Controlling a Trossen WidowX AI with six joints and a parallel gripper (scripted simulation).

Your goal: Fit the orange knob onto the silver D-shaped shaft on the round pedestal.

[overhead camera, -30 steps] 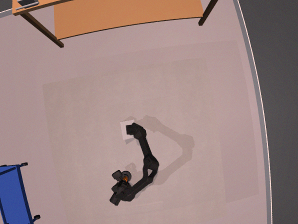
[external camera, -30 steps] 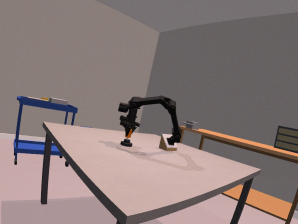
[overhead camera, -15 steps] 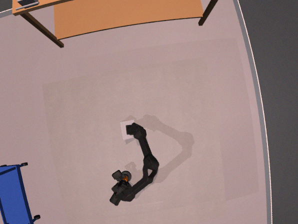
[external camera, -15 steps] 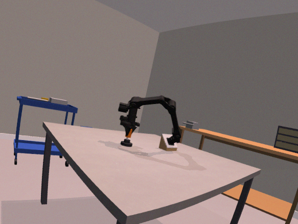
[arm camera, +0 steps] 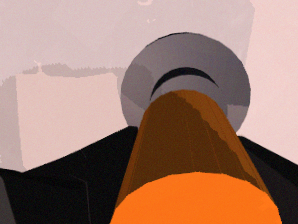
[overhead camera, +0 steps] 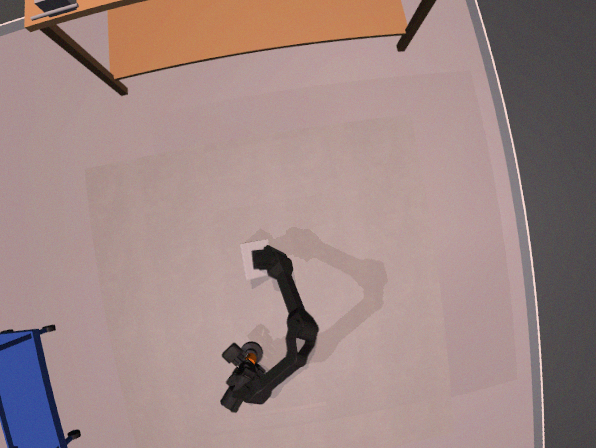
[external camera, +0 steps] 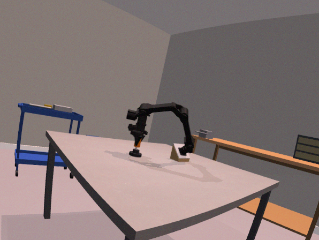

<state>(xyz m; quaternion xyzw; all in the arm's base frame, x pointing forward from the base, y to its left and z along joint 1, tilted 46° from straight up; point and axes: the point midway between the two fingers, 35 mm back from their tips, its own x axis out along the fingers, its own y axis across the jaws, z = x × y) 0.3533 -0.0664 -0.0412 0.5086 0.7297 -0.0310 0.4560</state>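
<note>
Right now my gripper tip is 30 mm below the orange knob. Also, from my gripper tip: round dark pedestal 40 mm below.
</note>
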